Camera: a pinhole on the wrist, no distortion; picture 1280 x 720 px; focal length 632.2 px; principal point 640.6 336.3 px. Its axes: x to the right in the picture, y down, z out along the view. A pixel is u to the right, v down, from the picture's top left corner.
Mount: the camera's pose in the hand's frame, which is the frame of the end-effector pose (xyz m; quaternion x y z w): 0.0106 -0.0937 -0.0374 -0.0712 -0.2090 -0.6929 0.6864
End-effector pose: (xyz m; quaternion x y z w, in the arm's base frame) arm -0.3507 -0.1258 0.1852 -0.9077 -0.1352 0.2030 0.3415
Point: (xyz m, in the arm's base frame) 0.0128 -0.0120 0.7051
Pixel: behind the camera
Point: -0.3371 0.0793 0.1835
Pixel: outside the picture
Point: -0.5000 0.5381 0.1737
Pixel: outside the picture
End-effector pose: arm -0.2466 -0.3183 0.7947 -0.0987 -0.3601 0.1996 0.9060
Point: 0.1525 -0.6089 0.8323
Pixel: behind the camera
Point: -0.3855 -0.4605 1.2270
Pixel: 1198 684
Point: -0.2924 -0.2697 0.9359
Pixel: 525 686
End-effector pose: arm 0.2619 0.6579 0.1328 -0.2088 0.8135 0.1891 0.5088
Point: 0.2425 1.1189 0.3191
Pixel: 46 52
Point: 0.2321 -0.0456 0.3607
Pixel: behind the camera
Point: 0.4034 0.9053 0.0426
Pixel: 502 414
